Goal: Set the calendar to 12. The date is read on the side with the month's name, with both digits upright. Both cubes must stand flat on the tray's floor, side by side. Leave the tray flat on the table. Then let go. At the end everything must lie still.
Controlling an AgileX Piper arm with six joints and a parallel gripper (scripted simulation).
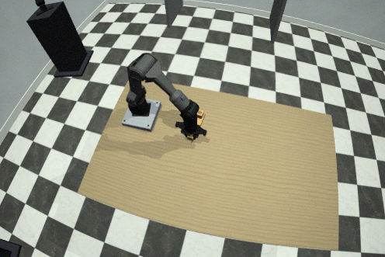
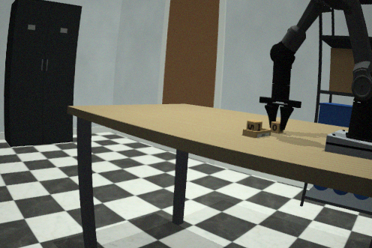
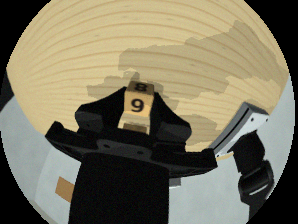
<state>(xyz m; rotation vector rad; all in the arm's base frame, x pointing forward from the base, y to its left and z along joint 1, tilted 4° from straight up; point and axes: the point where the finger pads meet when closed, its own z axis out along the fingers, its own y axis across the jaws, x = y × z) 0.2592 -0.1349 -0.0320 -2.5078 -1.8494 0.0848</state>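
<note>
The wooden tray is 110 mm to the left of my hand, 30 mm ahead of it and 10 mm below it.
</note>
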